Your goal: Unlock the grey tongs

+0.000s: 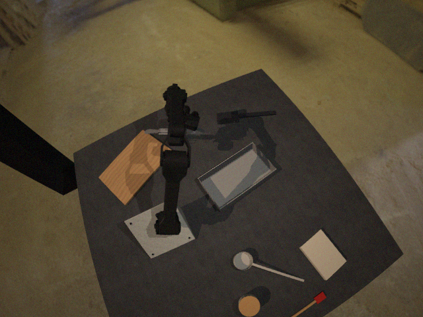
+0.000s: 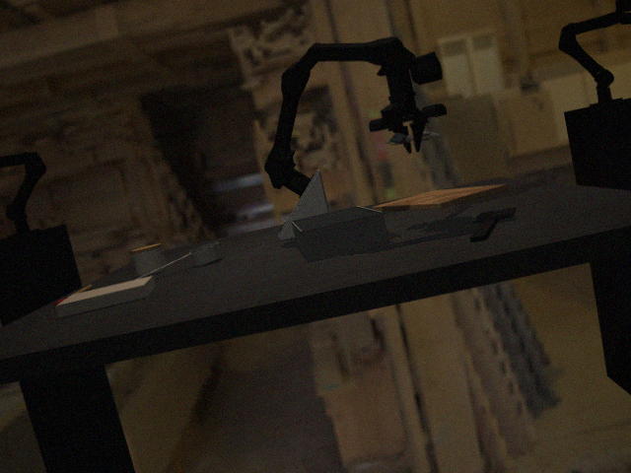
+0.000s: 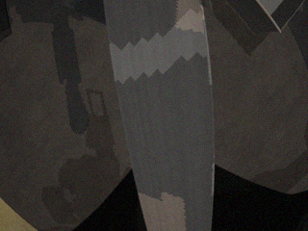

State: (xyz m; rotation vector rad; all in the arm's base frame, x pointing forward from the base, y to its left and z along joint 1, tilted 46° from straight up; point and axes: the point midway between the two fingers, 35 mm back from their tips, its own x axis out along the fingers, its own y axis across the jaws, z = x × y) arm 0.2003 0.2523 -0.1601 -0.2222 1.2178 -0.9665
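My gripper tip is now 29 cm past the wooden board, 7 cm to the right of it and 15 cm above it. Also, from my gripper tip: black spatula (34 cm ahead, 8 cm to the left, 16 cm below); then grey roasting tin (14 cm ahead, 23 cm to the right, 13 cm below); then tan-topped cylinder (6 cm behind, 74 cm to the right, 12 cm below).
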